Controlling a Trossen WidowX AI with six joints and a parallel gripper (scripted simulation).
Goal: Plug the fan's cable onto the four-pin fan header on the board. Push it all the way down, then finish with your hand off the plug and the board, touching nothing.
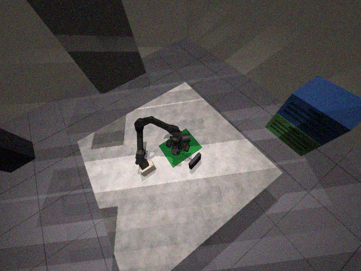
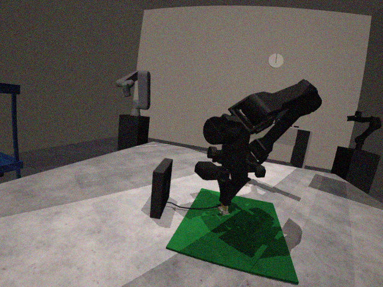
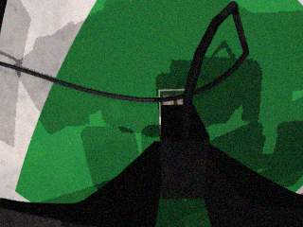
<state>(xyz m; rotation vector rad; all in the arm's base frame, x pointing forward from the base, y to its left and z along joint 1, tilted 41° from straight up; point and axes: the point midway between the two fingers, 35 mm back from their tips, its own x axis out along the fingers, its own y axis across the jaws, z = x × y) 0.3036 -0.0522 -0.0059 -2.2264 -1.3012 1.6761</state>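
Right now my gripper tip is 1 cm below the black plug. Round my gripper tip: green board (3 cm ahead, 3 cm to the left, 5 cm below); black fan (3 cm ahead, 16 cm to the right, 2 cm above).
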